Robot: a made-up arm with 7 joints. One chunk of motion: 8 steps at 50 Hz.
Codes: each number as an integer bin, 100 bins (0 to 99) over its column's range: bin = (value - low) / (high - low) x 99, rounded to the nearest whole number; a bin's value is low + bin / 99 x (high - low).
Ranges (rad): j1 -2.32..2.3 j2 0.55..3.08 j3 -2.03..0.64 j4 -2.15..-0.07 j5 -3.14..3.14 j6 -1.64..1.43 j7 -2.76..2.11
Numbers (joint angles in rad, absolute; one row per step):
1: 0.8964 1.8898 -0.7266 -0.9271 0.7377 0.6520 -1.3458
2: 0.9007 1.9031 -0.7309 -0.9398 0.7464 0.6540 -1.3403
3: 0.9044 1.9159 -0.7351 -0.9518 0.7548 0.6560 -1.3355
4: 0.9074 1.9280 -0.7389 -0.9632 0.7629 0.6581 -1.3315
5: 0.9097 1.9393 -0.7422 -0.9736 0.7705 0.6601 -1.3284
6: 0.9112 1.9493 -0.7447 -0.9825 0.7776 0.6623 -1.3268
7: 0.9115 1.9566 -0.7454 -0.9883 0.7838 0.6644 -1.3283
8: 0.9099 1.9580 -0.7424 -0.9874 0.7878 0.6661 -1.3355
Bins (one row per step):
1: 69 52 48 58 61 74 29
2: 69 53 48 58 61 74 29
3: 69 53 48 57 61 74 29
4: 69 54 48 56 62 74 29
5: 69 54 48 56 62 74 29
6: 69 55 48 56 62 74 29
7: 69 55 48 55 62 74 29
8: 69 55 48 55 62 74 29

